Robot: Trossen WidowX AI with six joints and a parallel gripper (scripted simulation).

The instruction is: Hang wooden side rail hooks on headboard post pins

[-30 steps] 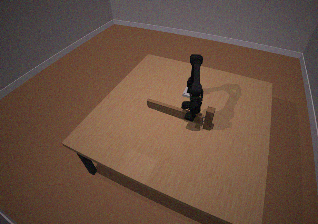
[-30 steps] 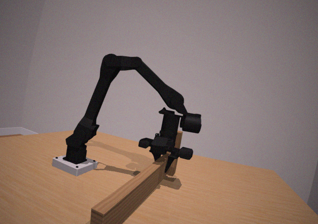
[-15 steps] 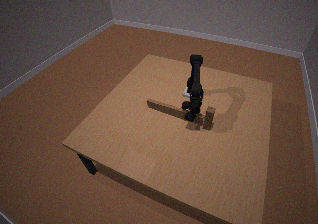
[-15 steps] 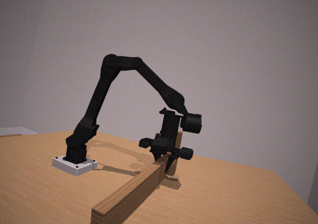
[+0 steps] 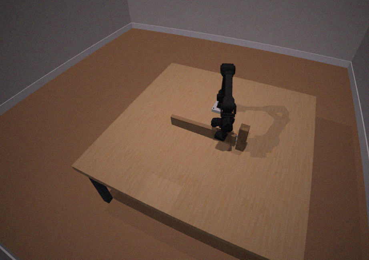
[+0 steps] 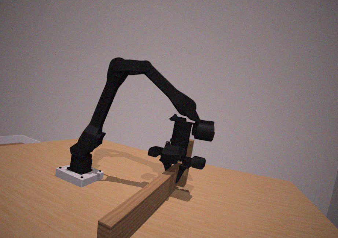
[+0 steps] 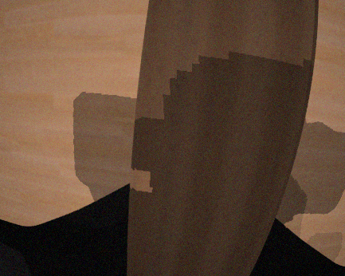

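Now: the headboard post 1 cm ahead of my gripper tip, 11 cm to the left of it and 4 cm above it.
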